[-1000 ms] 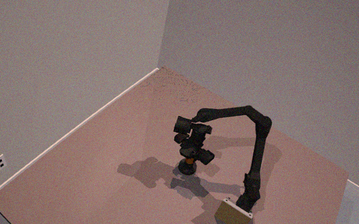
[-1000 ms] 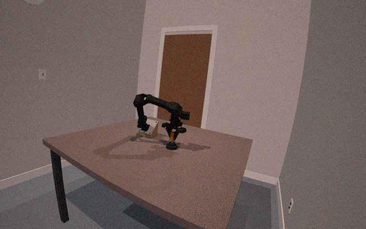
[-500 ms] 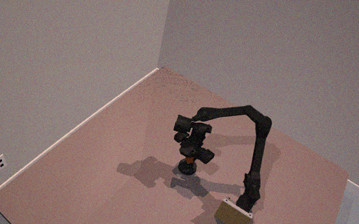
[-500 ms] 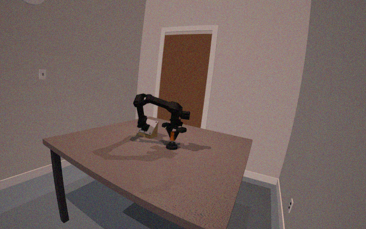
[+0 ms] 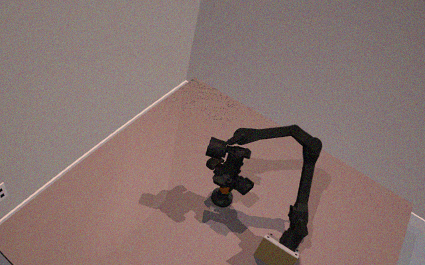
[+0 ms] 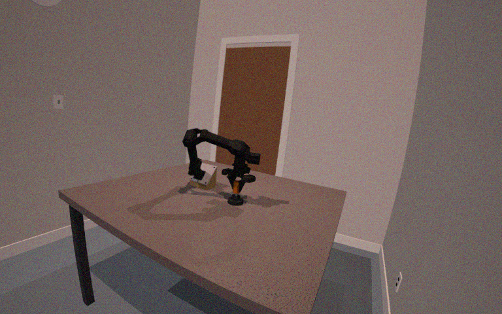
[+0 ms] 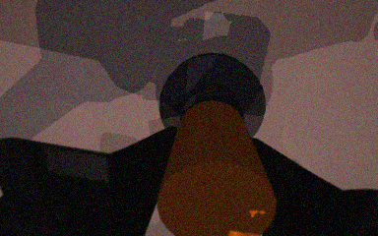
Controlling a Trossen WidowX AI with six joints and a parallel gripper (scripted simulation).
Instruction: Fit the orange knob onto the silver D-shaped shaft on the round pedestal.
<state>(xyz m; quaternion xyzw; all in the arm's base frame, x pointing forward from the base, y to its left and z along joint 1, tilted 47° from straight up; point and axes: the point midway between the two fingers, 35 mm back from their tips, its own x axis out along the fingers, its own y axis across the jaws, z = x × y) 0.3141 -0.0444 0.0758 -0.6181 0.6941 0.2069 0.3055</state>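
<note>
The round pedestal is 40 mm below my gripper tip. Round my gripper tip: orange knob: 30 mm above.
</note>
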